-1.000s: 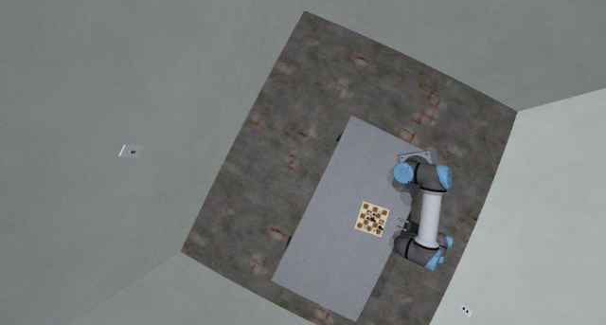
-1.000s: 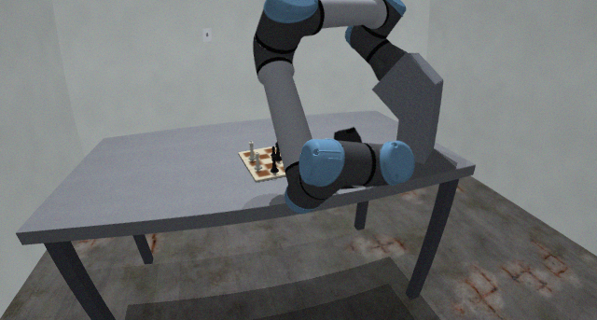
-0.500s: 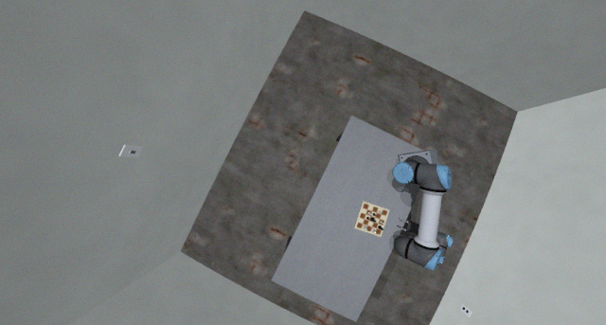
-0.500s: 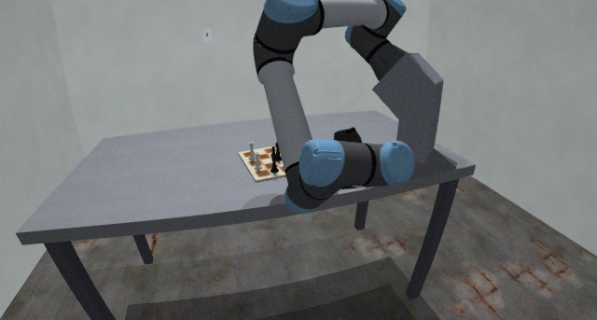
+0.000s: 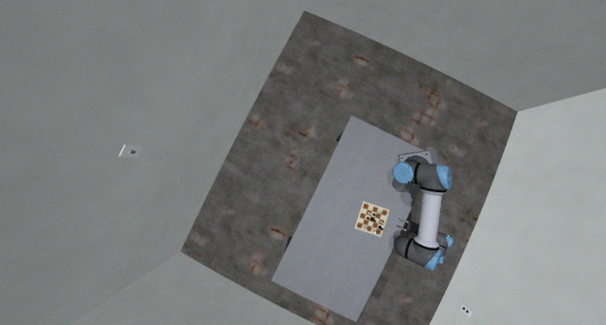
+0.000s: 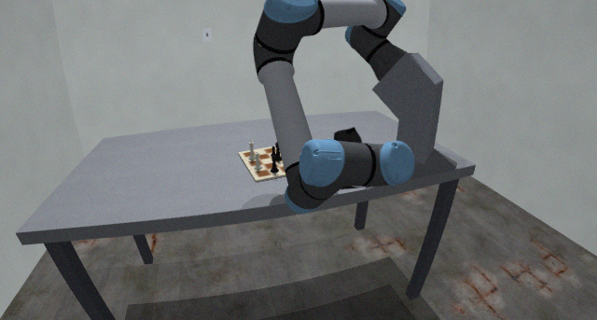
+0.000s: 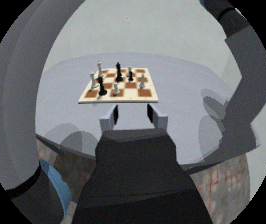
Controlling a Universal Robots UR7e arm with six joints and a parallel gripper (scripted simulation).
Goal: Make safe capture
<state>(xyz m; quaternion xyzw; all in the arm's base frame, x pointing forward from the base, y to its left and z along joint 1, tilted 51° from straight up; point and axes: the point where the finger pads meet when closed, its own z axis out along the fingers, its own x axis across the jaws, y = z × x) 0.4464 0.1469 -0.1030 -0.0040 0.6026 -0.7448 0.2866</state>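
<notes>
Right now the small chessboard is 6 cm ahead of my hand, 19 cm to the right of it and 5 cm below it.
</notes>
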